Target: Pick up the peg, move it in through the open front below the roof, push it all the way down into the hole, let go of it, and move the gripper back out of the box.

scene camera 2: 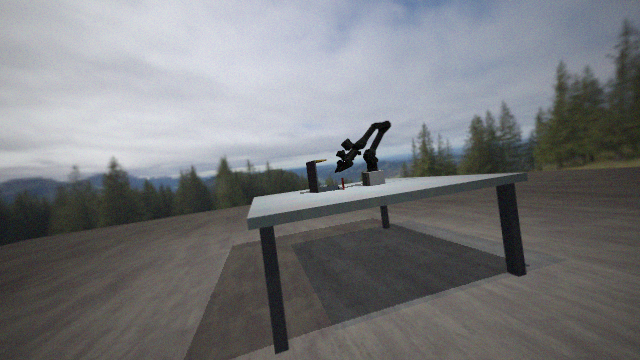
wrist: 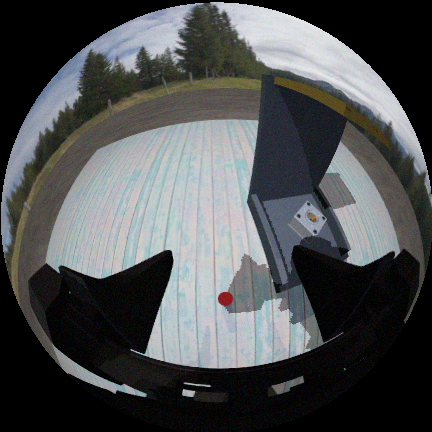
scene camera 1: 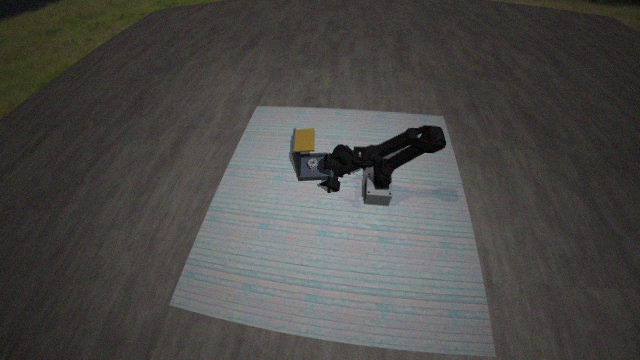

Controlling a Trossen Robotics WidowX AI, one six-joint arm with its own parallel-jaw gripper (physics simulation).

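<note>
The red peg stands upright on the table beside the box; in the wrist view its round top end shows between and beyond the fingers. My gripper is open and empty, tilted down above the peg and apart from it. The dark grey box has a yellow roof over its back part. The light square block with the hole sits on the box floor, turned at an angle. Scene camera 1 shows the peg partly hidden by the gripper.
The low side wall of the box lies between the peg and the hole block. The arm's grey base stands on the table to the right of the peg in both scene views.
</note>
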